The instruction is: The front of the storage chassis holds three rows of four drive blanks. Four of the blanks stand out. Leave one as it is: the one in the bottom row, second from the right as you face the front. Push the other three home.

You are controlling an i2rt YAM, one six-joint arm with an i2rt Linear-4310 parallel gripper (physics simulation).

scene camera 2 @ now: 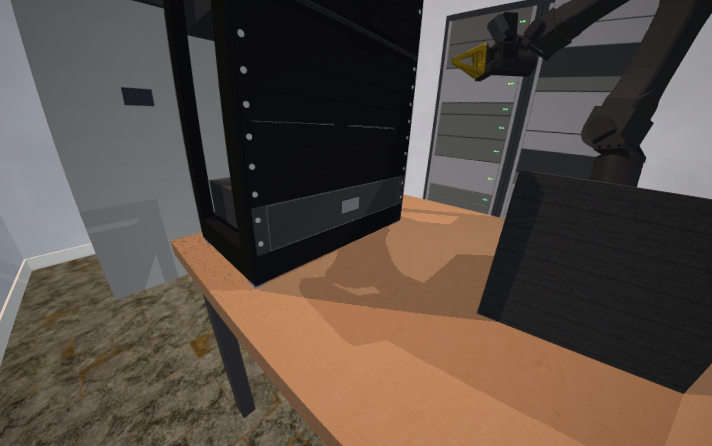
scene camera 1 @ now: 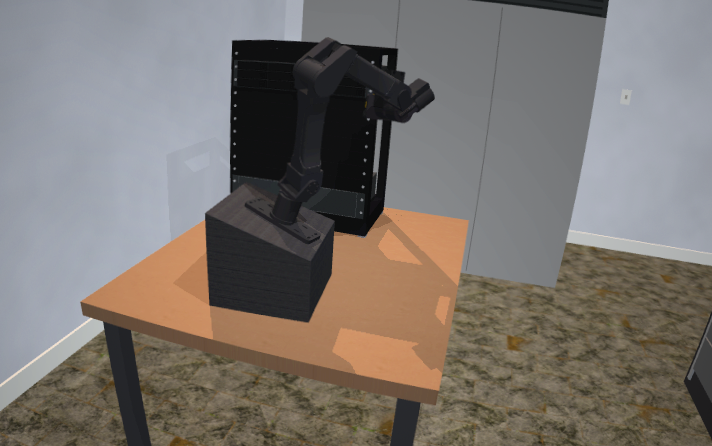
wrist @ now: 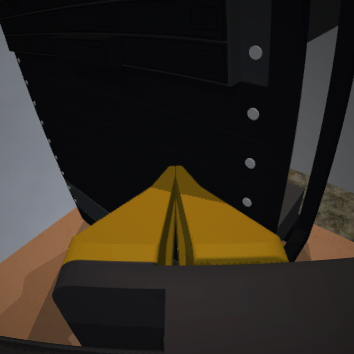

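Seen in the pictures: gripper, between the fingertips: (scene camera 2: 452, 61) (scene camera 1: 366, 104) (wrist: 175, 177); arm's base, origin of its link: (scene camera 2: 606, 202) (scene camera 1: 281, 221).
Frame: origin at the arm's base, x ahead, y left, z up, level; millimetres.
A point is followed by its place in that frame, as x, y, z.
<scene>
The storage chassis (scene camera 1: 262, 76) @[386, 331, 310] (wrist: 234, 45) @[449, -11, 296] sits high in the black rack, its front very dark. In the wrist view, the right-hand blank of the bottom row (wrist: 175, 56) @[435, 33, 285] shows at the top, with a blank of the row above (wrist: 167, 20) @[434, 37, 312] over it. The bottom-row blank second from the right (wrist: 92, 50) @[406, 117, 288] appears to stand out. How far the other blanks stand out is too dark or cropped to tell. My gripper (scene camera 1: 366, 105) @[365, -49, 260] (scene camera 2: 453, 61) @[365, -49, 260] (wrist: 175, 177) @[365, -49, 260] is shut and empty, its yellow fingertips in front of the rack, lower than the chassis and apart from it.
The rack (scene camera 1: 379, 136) @[709, 26, 103] (scene camera 2: 223, 131) @[419, 464, 76] (wrist: 286, 130) @[482, -37, 229] stands on the wooden table (scene camera 1: 378, 294) @[127, -227, -198] (scene camera 2: 420, 378) @[90, 354, -198], with a grey panel (scene camera 1: 341, 202) @[448, 47, -84] (scene camera 2: 304, 218) @[400, 343, -85] low in its front. My arm stands on a dark block (scene camera 1: 262, 273) @[-124, -26, -85] (scene camera 2: 604, 273) @[-26, 147, -65]. A server cabinet (scene camera 2: 520, 120) stands behind.
</scene>
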